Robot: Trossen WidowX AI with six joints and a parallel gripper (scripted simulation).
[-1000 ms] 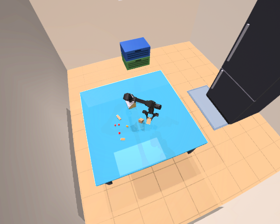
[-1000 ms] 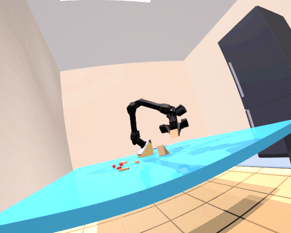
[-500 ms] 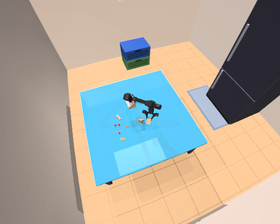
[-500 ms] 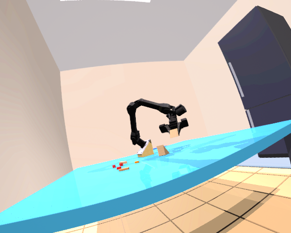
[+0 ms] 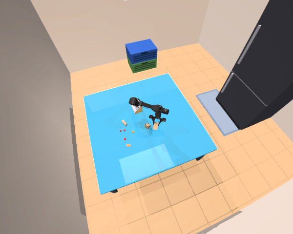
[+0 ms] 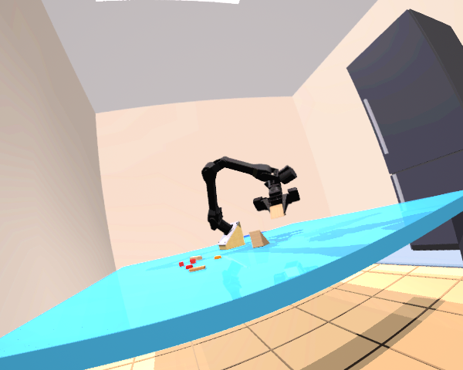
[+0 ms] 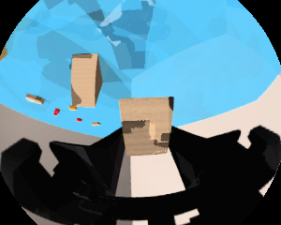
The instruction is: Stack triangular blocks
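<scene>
Right now my gripper tip is 1 cm below the triangular block. Round my gripper tip: orange bit: 6 cm behind, 25 cm to the right, 10 cm below.
</scene>
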